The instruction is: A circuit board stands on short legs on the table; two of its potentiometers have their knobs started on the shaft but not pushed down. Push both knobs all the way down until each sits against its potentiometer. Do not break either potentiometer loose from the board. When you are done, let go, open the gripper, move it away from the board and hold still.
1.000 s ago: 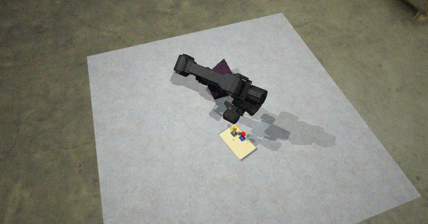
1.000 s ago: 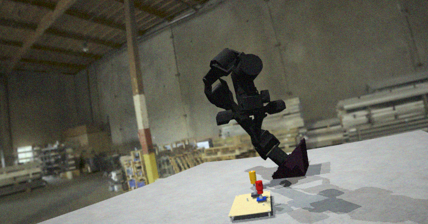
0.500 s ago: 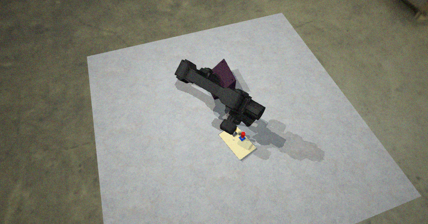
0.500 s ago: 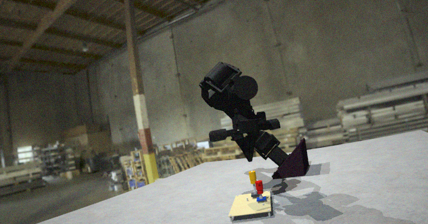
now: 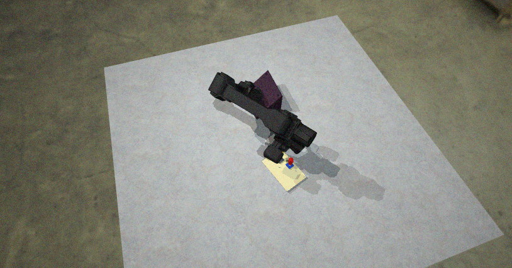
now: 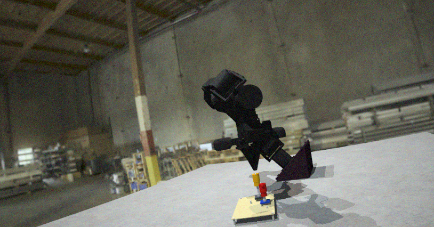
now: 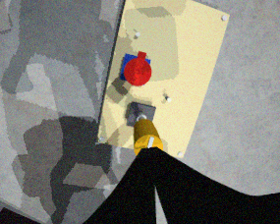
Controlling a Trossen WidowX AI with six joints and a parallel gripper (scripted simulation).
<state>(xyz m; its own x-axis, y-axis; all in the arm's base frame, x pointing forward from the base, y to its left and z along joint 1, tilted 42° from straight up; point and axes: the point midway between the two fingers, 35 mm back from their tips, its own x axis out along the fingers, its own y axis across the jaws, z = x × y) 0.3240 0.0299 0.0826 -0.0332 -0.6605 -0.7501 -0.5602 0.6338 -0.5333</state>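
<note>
Right now the yellow knob is 20 mm below my gripper tip. Also, from my gripper tip: red knob: 40 mm ahead, 20 mm to the left, 40 mm below.
</note>
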